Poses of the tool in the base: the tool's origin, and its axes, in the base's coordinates. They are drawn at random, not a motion.
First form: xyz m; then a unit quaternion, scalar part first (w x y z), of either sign.
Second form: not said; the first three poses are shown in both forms.
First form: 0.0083 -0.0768 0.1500 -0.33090 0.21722 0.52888 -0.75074
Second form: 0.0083 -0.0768 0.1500 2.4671 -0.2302 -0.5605 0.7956
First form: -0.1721 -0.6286 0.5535 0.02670 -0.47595 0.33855 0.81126
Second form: -0.1721 -0.6286 0.5535 3.0882 -0.4761 0.3387 0.8115
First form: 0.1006 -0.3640 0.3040 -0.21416 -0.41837 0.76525 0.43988
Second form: 0.1006 -0.3640 0.3040 2.7099 0.4283 -0.7834 -0.4503
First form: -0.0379 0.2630 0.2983 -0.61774 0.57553 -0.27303 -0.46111
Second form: -0.0379 0.2630 0.2983 1.8099 -0.7319 0.3472 0.5864
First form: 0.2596 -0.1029 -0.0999 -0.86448 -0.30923 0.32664 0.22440
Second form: 0.2596 -0.1029 -0.0999 1.0534 0.6152 -0.6498 -0.4464
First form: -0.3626 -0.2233 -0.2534 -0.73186 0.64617 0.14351 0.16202
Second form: -0.3626 -0.2233 -0.2534 1.4995 -0.9482 -0.2106 -0.2378
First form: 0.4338 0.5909 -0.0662 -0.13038 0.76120 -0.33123 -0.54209
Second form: 0.4338 0.5909 -0.0662 2.8801 -0.7678 0.3341 0.5468
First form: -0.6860 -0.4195 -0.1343 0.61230 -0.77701 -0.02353 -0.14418
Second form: -0.6860 -0.4195 -0.1343 1.8237 -0.9828 -0.0298 -0.1824
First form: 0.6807 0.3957 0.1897 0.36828 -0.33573 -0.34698 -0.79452
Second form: 0.6807 0.3957 0.1897 2.3873 -0.3611 -0.3732 -0.8546
